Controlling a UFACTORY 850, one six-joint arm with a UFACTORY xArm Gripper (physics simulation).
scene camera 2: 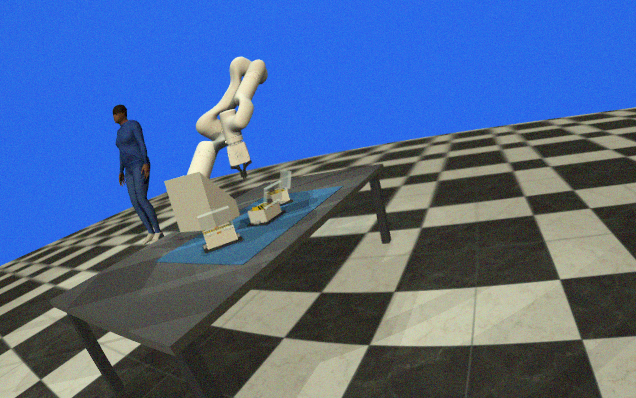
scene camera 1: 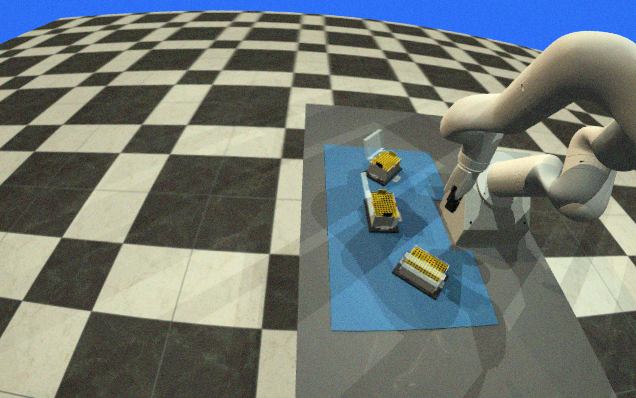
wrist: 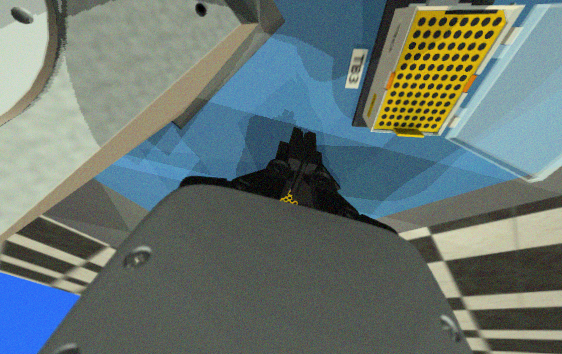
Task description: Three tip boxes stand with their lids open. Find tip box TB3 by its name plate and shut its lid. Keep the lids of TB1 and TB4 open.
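TB3 [scene camera 1: 384,205] [scene camera 2: 265,213] [wrist: 440,70] is the middle box, with a yellow rack. Its name plate [wrist: 356,68] reads TB3 in the wrist view. Its clear lid [scene camera 1: 365,185] [wrist: 515,100] stands open on the side away from the robot base. The far box [scene camera 1: 384,173] [scene camera 2: 280,195] and the near box [scene camera 1: 417,282] [scene camera 2: 221,237] also have open lids; I cannot read their plates. My gripper [scene camera 1: 452,206] [scene camera 2: 243,175] [wrist: 298,146] is shut and empty, above and beside TB3 on the base side, not touching it.
The boxes stand on a blue mat [scene camera 1: 350,300] [scene camera 2: 240,255] on a grey table [scene camera 1: 320,360] [scene camera 2: 125,300]. The robot base [scene camera 1: 492,222] [scene camera 2: 187,202] [wrist: 125,70] stands close beside the gripper. A person [scene camera 2: 132,145] in blue stands behind the table in scene camera 2.
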